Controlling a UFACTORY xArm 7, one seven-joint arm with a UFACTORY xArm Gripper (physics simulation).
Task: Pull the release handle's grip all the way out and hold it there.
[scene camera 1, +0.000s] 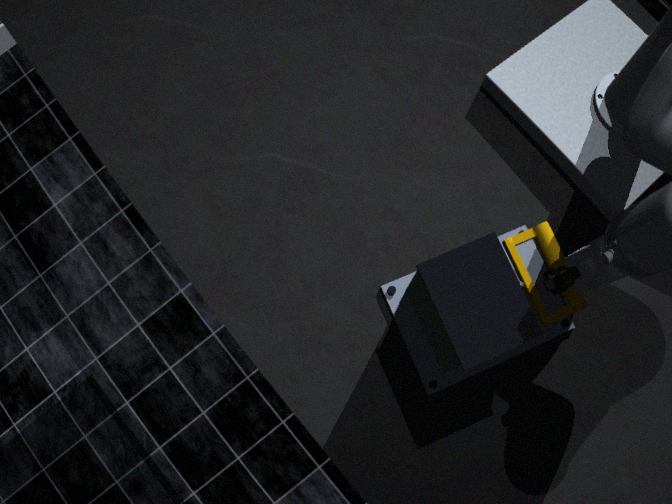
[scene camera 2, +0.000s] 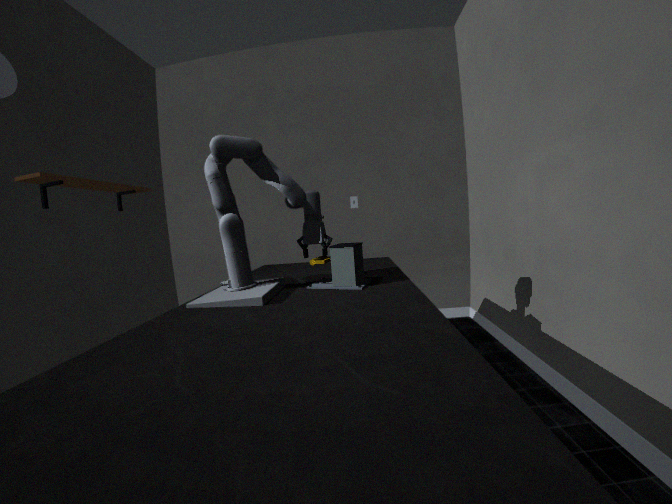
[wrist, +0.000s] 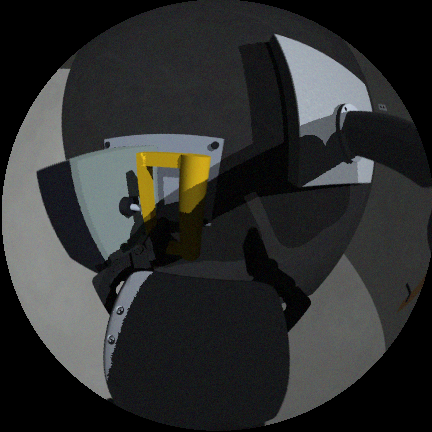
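The release handle's yellow grip bar (scene camera 1: pixel 551 245) (scene camera 2: pixel 318 262) (wrist: pixel 194 182) is the thick outer side of a rectangular yellow frame at the side of a box housing (scene camera 1: pixel 461 298) (scene camera 2: pixel 343 266) (wrist: pixel 95 200). A gap shows between grip bar and housing. My gripper (scene camera 1: pixel 562 277) (scene camera 2: pixel 315 254) (wrist: pixel 207 232) is open and points down at the shaded half of the grip. In the wrist view one finger is over the frame's opening and the other is beyond the grip's outer side. Nothing is between the fingertips that I can see gripped. Shadow hides whether a finger touches the frame.
The housing stands on a pale bolted plate (scene camera 1: pixel 398 292) (scene camera 2: pixel 320 285) (wrist: pixel 190 142), close beside one finger. The arm's white base block (scene camera 1: pixel 559 81) (scene camera 2: pixel 233 297) (wrist: pixel 320 90) stands on the handle's side of the housing. A wooden shelf (scene camera 2: pixel 81 183) is on the left wall.
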